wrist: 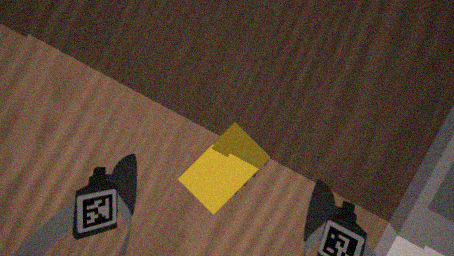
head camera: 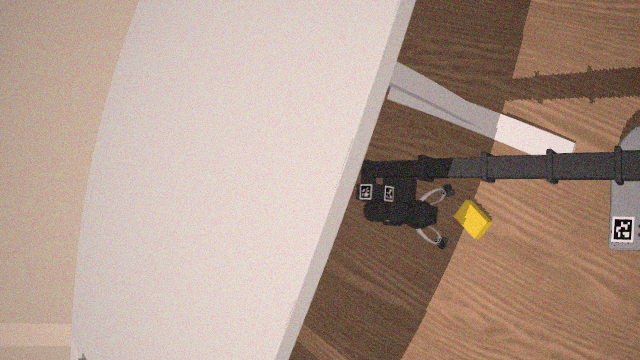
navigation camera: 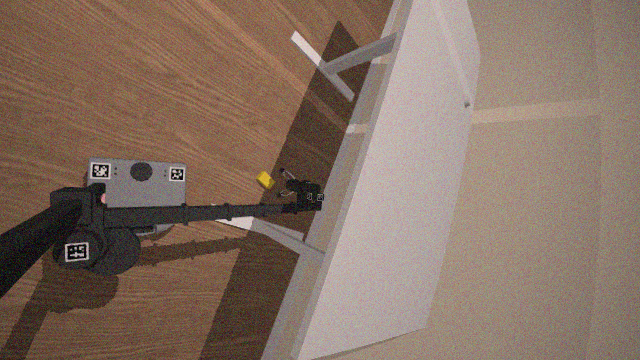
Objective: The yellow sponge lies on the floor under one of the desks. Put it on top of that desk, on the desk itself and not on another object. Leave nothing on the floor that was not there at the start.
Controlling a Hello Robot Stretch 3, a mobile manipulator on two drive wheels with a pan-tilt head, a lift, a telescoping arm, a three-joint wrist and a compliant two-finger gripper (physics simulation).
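Places are measured from the robot's base along level axes (x ahead, y left, z up), in millimetres.
Where they show: gripper, fingertip midpoint: (head camera: 448, 217) (navigation camera: 278, 182); robot's base, origin of the base link: (navigation camera: 141, 170).
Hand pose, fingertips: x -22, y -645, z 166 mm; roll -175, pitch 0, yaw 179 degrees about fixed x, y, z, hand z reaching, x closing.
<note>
Things, the pixels of their top centre, and the offset from my fingertips. "*": a spot on its surface instead. Level surfaces: height alone.
- yellow sponge, middle of its top: (head camera: 470, 219) (navigation camera: 267, 180) 121 mm down, 2 mm ahead, 10 mm left
- white desk, its level: 784 mm up
- second desk leg, surface spot: (navigation camera: 360, 53) * 207 mm up, 852 mm ahead, 393 mm right
The yellow sponge (head camera: 474, 220) (navigation camera: 265, 180) (wrist: 215, 175) lies on the floor at the edge of the desk's shadow, part lit and part shaded. The white desk (head camera: 225, 175) (navigation camera: 390, 200) has a bare-looking top; its front edge is beyond the wrist, on the side away from the robot's base. My gripper (head camera: 445, 217) (navigation camera: 282, 182) (wrist: 223, 187) is open and empty, its fingers pointing back toward the base side. In the wrist view the sponge appears between the spread fingers, with floor showing on both sides. In the head view it sits just past the fingertips. The fingers' height over it is unclear.
My telescoping arm (head camera: 520, 167) (navigation camera: 200, 214) stretches to the desk's front edge. It passes over the foot of a desk leg (head camera: 535, 134) (navigation camera: 242, 221). A second desk leg (navigation camera: 360, 53) stands farther along. My grey base (head camera: 622, 200) (navigation camera: 137, 192) is on the floor. A beige wall (head camera: 40, 150) (navigation camera: 540, 200) is behind the desk.
</note>
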